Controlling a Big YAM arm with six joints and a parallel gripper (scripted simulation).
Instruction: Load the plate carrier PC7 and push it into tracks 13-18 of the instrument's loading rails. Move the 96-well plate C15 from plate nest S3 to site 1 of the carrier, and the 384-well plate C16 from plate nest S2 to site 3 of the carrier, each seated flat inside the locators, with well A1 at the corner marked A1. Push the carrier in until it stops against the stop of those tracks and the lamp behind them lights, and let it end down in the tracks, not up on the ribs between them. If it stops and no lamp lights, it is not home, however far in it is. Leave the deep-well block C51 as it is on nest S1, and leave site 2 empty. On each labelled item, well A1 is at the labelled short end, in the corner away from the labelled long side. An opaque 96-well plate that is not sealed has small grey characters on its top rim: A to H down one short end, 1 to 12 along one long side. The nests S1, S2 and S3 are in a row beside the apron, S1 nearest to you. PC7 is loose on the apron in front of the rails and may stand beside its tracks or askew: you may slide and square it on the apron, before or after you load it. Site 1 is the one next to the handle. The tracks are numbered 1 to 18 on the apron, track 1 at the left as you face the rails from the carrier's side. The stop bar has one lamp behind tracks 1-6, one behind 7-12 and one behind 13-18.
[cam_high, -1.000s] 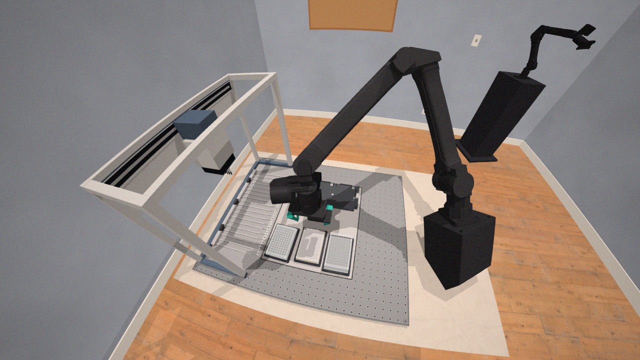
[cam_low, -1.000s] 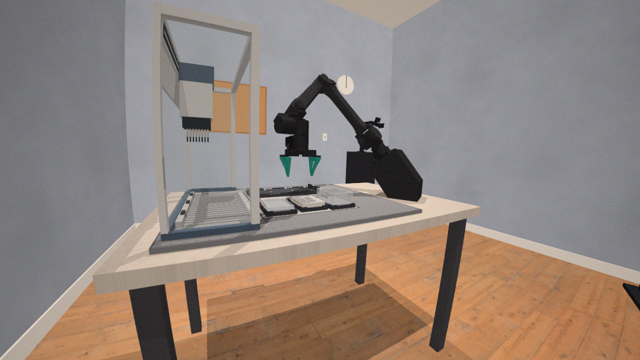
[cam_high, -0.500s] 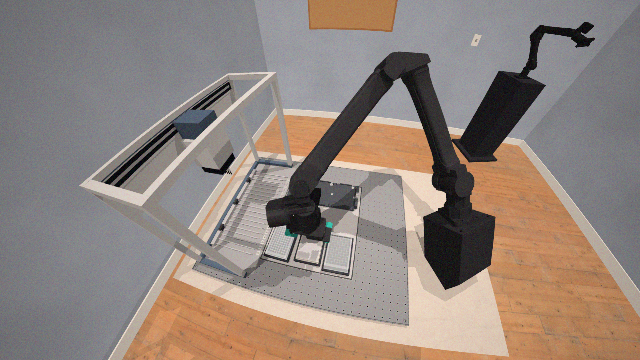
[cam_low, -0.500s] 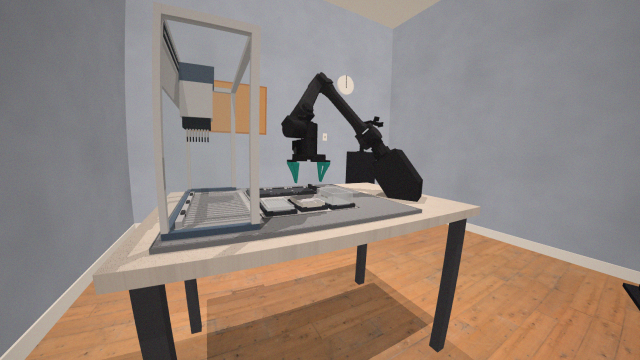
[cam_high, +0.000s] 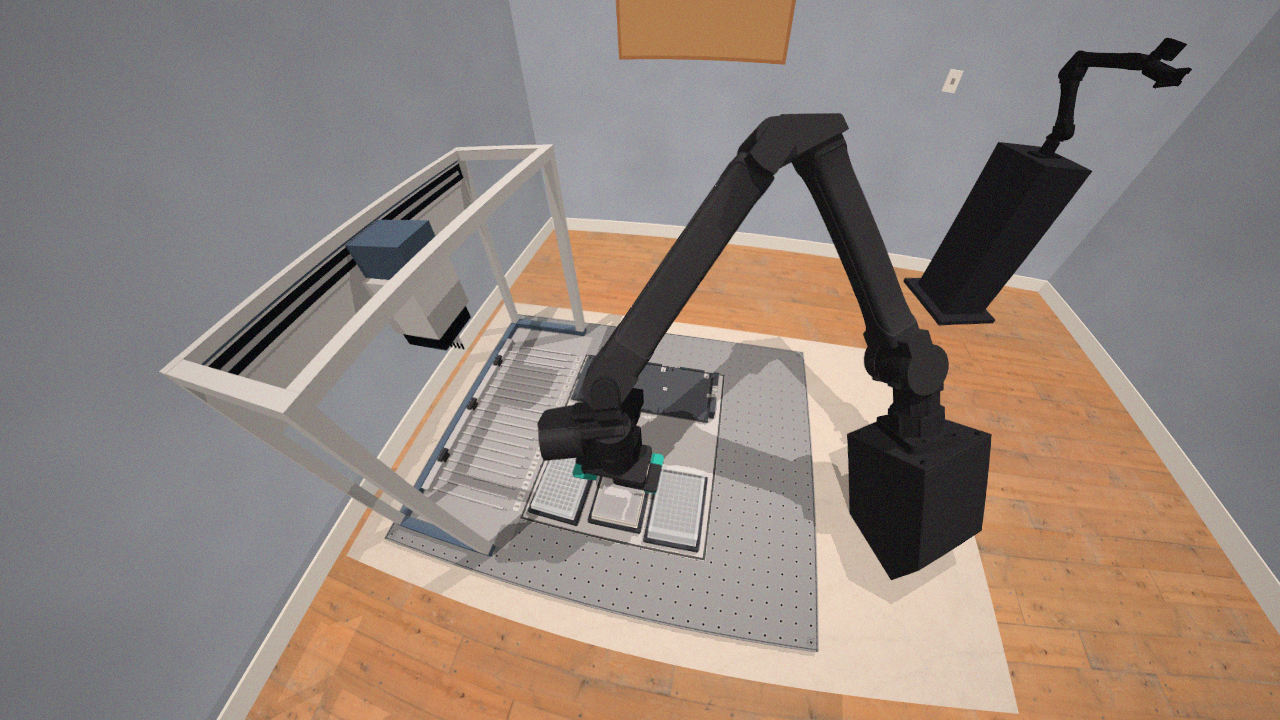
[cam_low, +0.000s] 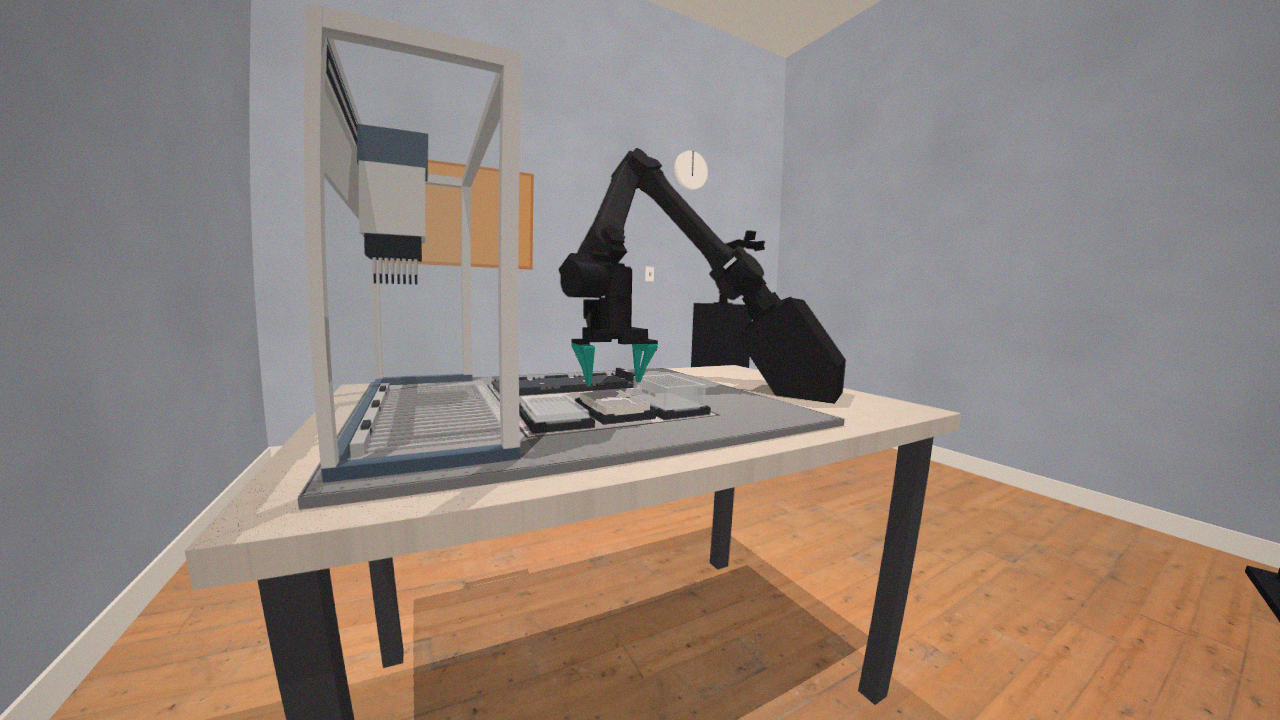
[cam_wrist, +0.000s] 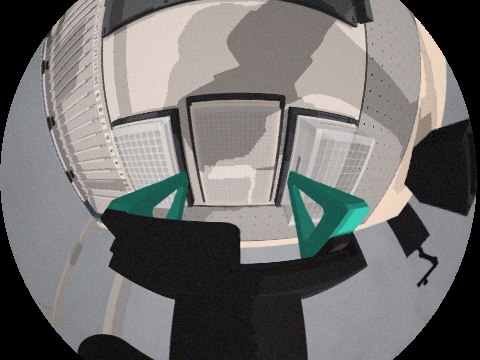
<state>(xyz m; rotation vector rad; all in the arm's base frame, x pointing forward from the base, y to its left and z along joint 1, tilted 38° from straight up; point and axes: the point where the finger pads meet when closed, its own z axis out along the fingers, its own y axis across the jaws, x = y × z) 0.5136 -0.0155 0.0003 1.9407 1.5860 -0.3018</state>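
Now: hand 50 mm above the nest S2. The rest, counted from my hand: dark plate carrier PC7: 250 mm to the right, 50 mm behind, 40 mm below; 96-well plate C15: 110 mm ahead, 40 mm below, 20 mm to the right; nest S3: 110 mm ahead, 50 mm below, 20 mm to the right.
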